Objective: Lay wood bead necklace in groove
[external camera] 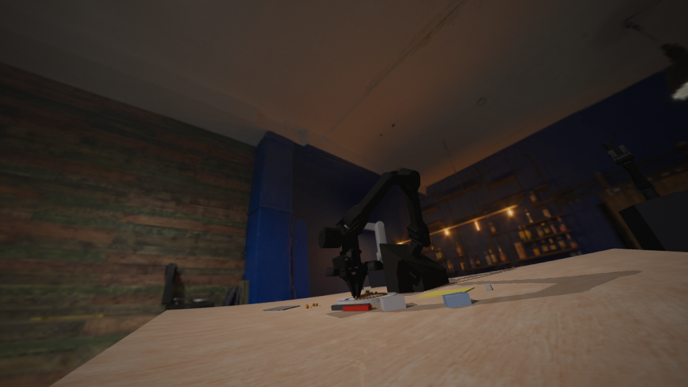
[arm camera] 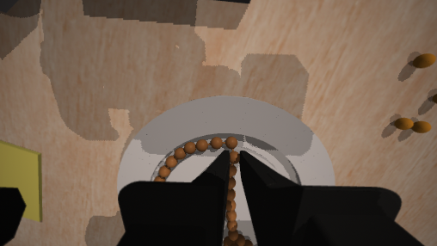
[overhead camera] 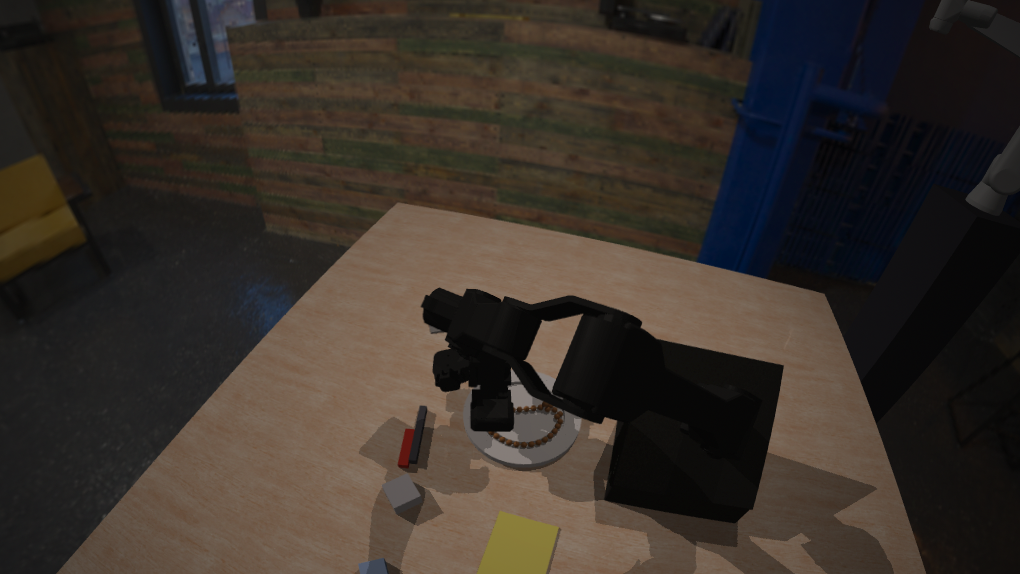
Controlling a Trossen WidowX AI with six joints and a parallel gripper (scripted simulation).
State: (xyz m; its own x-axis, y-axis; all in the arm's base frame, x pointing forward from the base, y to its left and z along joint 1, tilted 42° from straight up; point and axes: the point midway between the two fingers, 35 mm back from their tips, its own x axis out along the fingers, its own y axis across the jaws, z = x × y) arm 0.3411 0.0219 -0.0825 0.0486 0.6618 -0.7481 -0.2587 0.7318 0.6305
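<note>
The round white bead board lies 5 cm behind my gripper tip, 1 cm to the right of it and 1 cm below it. From my gripper tip the other things lie so: grey block: 9 cm ahead, 19 cm to the left; then dark bar: 11 cm ahead, 9 cm to the left, 1 cm below; then pale cube: 19 cm behind, 12 cm to the right.
</note>
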